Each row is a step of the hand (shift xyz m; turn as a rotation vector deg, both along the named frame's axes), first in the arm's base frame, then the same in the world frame.
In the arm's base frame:
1: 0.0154 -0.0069 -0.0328 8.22 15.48 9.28
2: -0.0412 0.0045 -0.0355 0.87 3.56 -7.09
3: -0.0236 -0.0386 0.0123 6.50 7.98 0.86
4: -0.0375 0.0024 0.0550 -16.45 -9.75 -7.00
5: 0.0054 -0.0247 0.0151 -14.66 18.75 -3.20
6: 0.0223 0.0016 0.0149 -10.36 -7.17 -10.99
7: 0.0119 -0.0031 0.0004 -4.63 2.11 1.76
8: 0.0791 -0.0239 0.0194 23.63 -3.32 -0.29
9: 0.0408 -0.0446 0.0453 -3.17 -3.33 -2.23
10: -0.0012 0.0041 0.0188 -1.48 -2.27 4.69
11: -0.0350 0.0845 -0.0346 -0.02 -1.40 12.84
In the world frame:
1: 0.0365 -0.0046 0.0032 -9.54 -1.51 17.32
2: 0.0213 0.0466 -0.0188 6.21 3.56 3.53
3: -0.0104 -0.0057 -0.0454 -0.61 -1.23 10.24
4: -0.0625 0.0121 -0.0196 4.02 10.18 -17.17
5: -0.0079 -0.0222 -0.0177 -4.69 22.34 7.45
6: -0.0083 -0.0217 0.0136 8.93 8.09 -11.59
7: 0.0035 -0.0111 0.0040 -3.34 4.14 -0.85
8: 0.0081 -0.0810 0.0240 7.38 -20.17 10.40
9: -0.0227 -0.0705 -0.0149 1.89 1.50 -4.50
10: -0.0188 -0.0033 0.0025 -4.37 -1.60 -2.77
11: 0.0064 0.0831 0.0511 -11.82 -5.04 -1.33

